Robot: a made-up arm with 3 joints. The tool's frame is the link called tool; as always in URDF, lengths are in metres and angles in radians. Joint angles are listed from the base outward. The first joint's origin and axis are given. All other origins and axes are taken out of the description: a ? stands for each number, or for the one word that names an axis. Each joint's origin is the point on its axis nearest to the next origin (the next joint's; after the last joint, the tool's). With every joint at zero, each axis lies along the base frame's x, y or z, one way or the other. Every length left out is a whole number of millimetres.
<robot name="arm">
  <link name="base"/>
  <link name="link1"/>
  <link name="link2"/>
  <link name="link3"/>
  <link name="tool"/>
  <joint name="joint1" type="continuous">
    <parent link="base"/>
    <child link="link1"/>
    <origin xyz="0 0 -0.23" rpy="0 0 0"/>
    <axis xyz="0 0 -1"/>
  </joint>
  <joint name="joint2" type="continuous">
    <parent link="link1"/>
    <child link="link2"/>
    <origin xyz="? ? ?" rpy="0 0 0"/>
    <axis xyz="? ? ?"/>
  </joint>
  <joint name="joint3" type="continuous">
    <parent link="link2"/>
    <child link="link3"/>
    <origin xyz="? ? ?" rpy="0 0 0"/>
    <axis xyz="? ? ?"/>
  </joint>
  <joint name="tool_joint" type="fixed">
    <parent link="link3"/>
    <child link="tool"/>
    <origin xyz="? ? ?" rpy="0 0 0"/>
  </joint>
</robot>
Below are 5 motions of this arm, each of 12 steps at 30 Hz.
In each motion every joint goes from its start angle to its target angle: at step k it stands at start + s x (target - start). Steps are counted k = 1, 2, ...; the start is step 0. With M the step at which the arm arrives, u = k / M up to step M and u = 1 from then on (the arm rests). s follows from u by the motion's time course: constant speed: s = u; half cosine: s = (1 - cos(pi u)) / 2; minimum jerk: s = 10 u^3 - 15 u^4 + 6 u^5.
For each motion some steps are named. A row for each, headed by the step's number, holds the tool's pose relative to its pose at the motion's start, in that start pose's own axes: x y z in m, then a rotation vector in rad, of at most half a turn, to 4 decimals.
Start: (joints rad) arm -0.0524 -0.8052 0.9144
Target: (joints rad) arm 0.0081 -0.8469 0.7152
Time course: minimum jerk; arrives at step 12
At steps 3, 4, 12:
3: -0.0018 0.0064 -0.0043 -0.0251 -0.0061 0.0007
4: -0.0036 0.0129 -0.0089 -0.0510 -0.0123 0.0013
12: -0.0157 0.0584 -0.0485 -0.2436 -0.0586 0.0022

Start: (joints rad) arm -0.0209 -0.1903 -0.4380
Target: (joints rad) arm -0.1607 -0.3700 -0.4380
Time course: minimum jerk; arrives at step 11
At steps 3, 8, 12:
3: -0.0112 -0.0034 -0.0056 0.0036 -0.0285 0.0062
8: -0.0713 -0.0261 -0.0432 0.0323 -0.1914 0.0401
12: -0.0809 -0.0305 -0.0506 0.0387 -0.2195 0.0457

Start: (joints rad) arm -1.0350 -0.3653 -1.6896
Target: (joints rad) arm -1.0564 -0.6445 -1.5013
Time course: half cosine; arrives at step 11
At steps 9, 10, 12:
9: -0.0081 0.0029 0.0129 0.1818 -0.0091 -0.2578
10: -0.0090 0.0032 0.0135 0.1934 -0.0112 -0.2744
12: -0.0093 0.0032 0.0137 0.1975 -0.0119 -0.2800

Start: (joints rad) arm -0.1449 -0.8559 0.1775
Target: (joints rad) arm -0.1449 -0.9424 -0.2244
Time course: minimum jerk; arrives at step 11
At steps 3, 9, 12:
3: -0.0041 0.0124 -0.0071 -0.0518 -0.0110 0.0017
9: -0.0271 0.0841 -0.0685 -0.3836 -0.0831 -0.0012
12: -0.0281 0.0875 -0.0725 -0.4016 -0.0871 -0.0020

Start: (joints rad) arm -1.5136 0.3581 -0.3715
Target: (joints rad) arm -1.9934 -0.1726 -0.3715
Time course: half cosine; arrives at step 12
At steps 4, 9, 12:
4: -0.0646 -0.0065 -0.0426 -0.0345 -0.1652 0.0590
9: -0.1833 -0.0671 -0.1758 -0.0542 -0.5648 0.2194
12: -0.2016 -0.0896 -0.2123 -0.0450 -0.6603 0.2614

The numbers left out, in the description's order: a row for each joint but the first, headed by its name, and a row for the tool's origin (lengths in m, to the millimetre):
joint2: xyz -0.05 0.06 0, axis 0 1 0
joint3: xyz -0.19 0 0.11, axis 1 0 0
tool: xyz 0 0.09 0.25

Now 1 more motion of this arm.
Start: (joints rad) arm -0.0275 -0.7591 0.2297
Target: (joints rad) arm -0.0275 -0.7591 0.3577
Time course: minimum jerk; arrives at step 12
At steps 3, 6, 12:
3: 0.0000 -0.0033 0.0012 0.0132 0.0000 0.0000
6: 0.0000 -0.0162 0.0052 0.0640 0.0000 0.0000
12: 0.0000 -0.0326 0.0094 0.1280 0.0000 0.0000

